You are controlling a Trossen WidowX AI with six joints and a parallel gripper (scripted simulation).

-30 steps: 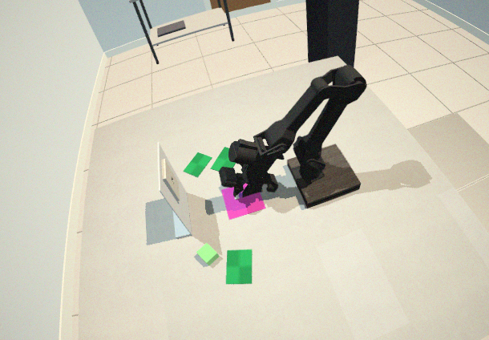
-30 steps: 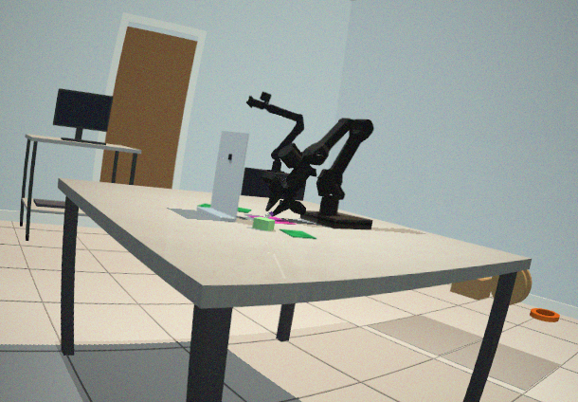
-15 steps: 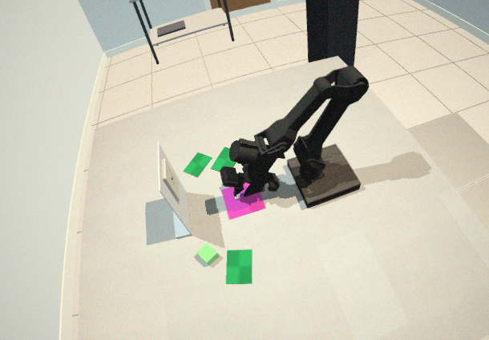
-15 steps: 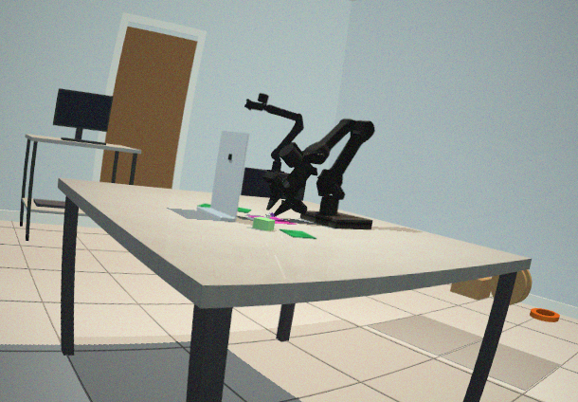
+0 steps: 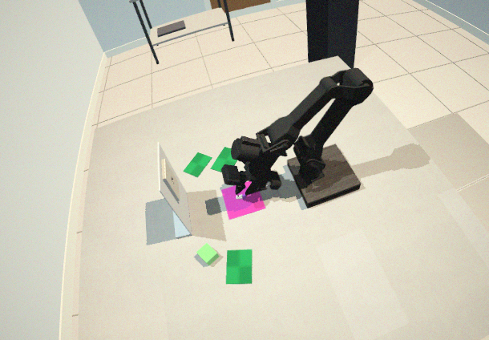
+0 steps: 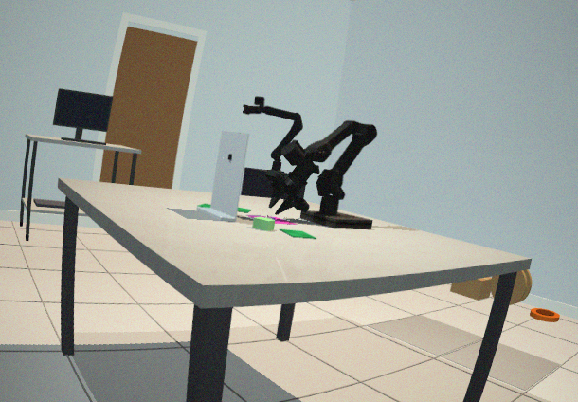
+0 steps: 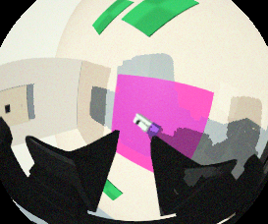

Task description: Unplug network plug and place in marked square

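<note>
Now: gripper tip 10 mm to the left of the white network plug and 20 mm above it. Also, from my gripper tip: light green block: 170 mm ahead, 140 mm to the left, 10 mm below; upright white panel: 190 mm ahead, 40 mm to the right, 90 mm above; magenta marked square: 30 mm below.
</note>
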